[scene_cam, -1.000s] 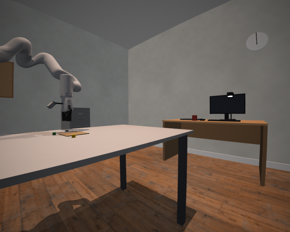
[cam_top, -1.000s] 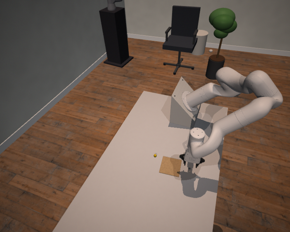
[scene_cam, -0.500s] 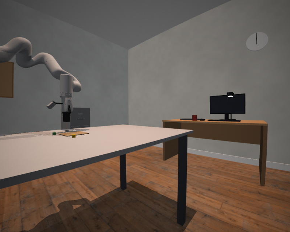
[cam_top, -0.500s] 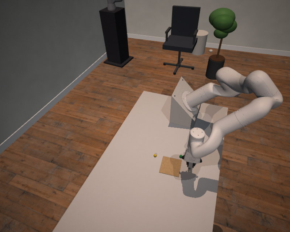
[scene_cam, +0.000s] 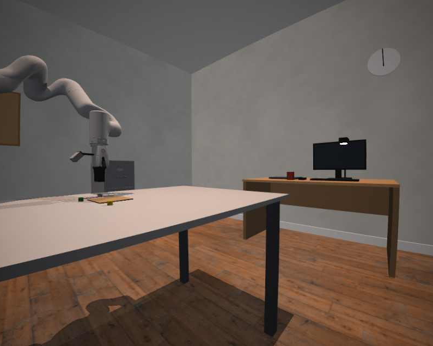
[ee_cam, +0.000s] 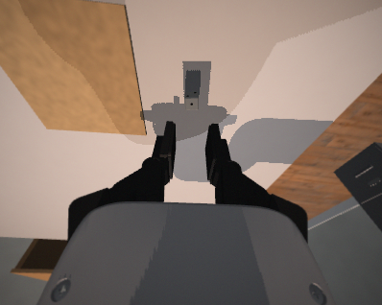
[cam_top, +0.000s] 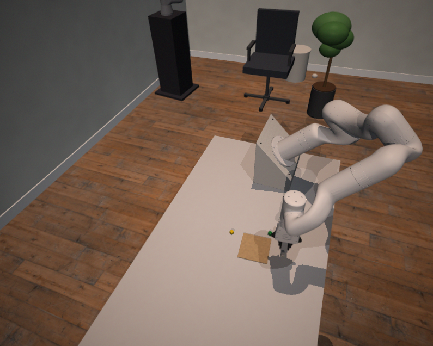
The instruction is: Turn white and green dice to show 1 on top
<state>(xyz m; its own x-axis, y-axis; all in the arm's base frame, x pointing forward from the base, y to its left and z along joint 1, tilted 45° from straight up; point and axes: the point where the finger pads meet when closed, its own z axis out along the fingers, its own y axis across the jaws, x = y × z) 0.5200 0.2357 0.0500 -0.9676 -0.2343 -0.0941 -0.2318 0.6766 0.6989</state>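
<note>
My hand is 90 mm above the white die. From my hand the other things lie so: mat 20 mm ahead, 130 mm to the right, 90 mm below; then yellow die 10 mm behind, 270 mm to the right, 90 mm below; then green die 90 mm behind, 100 mm to the right, 90 mm below.
</note>
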